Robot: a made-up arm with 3 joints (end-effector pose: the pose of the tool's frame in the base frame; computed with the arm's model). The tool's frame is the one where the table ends.
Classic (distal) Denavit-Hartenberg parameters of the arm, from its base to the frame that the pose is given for. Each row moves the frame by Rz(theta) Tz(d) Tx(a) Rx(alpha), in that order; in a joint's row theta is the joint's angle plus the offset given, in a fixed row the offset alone. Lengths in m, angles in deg.
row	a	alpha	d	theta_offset
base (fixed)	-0.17	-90	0.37	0
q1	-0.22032	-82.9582	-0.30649	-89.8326
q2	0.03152	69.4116	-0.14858	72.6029
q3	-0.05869	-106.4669	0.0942	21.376
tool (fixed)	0	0	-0.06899	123.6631
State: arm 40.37 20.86 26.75
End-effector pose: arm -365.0 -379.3 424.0 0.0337 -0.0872 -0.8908 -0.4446
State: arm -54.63 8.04 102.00
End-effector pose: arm -157.9 -419.9 229.5 0.2236 -0.7212 0.5648 0.3329
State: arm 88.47 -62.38 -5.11
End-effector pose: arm -377.3 -196.4 563.5 0.2575 0.3785 -0.8785 0.1364
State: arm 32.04 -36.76 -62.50
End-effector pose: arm -390.0 -199.6 270.8 0.4685 0.0483 0.7670 -0.4357
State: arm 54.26 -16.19 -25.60
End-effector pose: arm -379.7 -230.1 437.6 0.0609 0.0303 0.9870 -0.1456
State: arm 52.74 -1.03 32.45
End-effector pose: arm -342.6 -334.1 474.6 0.1765 0.0109 -0.9209 -0.3474
